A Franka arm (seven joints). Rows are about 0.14 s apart.
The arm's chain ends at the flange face. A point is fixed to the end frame.
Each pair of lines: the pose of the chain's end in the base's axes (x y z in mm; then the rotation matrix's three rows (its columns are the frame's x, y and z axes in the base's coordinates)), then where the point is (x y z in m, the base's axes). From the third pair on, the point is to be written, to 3 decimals.
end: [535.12 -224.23 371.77], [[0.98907 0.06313 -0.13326], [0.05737 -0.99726 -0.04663], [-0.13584 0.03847 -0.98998]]
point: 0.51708 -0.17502 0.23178
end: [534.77 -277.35 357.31], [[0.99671 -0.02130 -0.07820], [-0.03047 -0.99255 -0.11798], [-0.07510 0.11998 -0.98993]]
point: 0.52909 -0.23865 0.21304
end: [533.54 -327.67 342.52], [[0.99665 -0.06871 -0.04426], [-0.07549 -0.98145 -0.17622], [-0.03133 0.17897 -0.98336]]
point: 0.535 -0.298 0.196
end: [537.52 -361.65 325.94], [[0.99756 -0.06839 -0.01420], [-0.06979 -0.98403 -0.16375], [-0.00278 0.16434 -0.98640]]
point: 0.543 -0.330 0.180
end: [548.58 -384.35 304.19], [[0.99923 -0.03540 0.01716], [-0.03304 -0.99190 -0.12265], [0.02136 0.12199 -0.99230]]
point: 0.557 -0.346 0.160
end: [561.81 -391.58 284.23], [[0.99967 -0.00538 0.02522], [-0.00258 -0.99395 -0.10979], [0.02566 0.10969 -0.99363]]
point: 0.570 -0.352 0.140
